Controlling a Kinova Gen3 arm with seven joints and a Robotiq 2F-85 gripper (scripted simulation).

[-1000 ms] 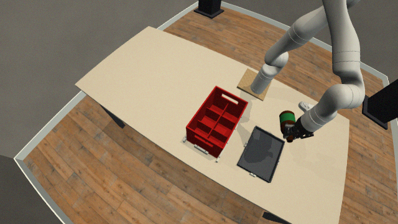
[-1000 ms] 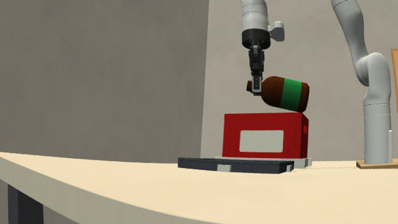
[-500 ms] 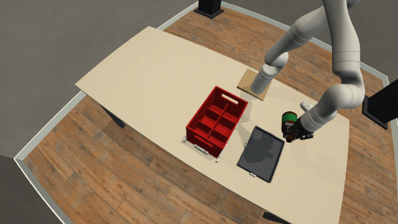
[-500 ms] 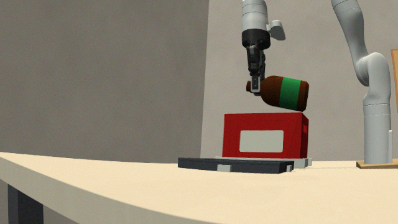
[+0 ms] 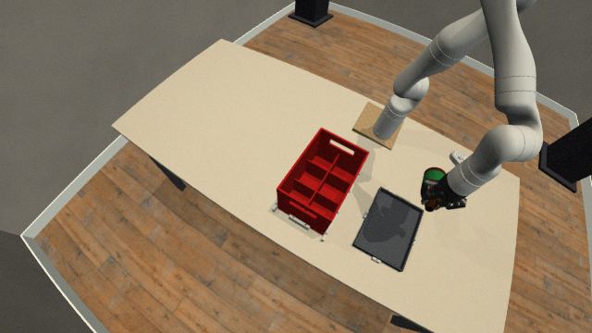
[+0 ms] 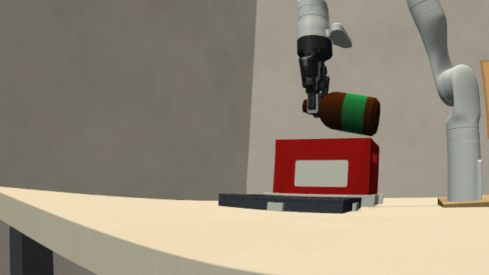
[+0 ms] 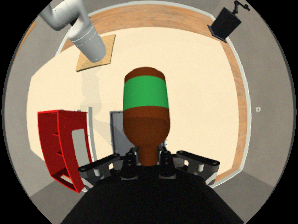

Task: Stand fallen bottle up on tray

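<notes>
The brown bottle is 50 mm behind my hand, 10 mm to the right of it and 10 mm below it. Also, from my hand: dark grey tray 190 mm below, 50 mm ahead, 30 mm to the right; red crate 320 mm to the right, 120 mm below, 90 mm ahead.
</notes>
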